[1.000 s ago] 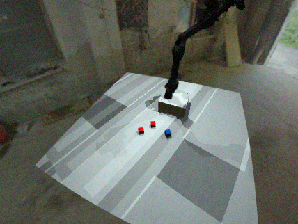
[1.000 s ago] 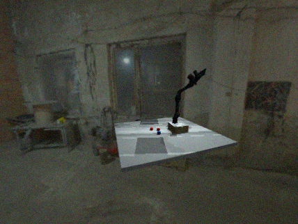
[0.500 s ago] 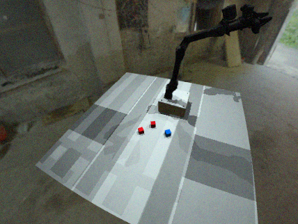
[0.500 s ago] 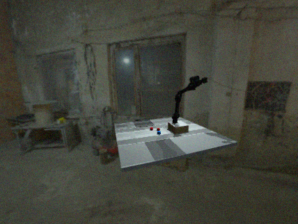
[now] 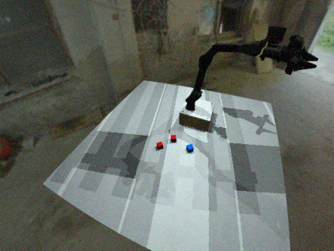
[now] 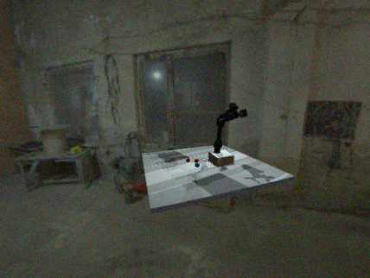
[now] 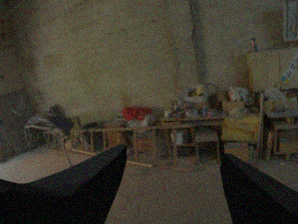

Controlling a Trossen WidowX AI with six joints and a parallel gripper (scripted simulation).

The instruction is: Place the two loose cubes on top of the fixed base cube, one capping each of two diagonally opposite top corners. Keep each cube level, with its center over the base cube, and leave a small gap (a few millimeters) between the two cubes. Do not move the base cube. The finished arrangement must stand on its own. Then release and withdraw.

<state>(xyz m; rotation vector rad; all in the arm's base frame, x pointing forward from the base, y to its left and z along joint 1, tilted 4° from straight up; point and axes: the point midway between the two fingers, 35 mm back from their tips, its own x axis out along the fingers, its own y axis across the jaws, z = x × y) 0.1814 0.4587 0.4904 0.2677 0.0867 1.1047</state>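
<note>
Right now my gripper tip is 550 mm above the blue base cube, 470 mm to the left of it and 100 mm short of it.
</note>
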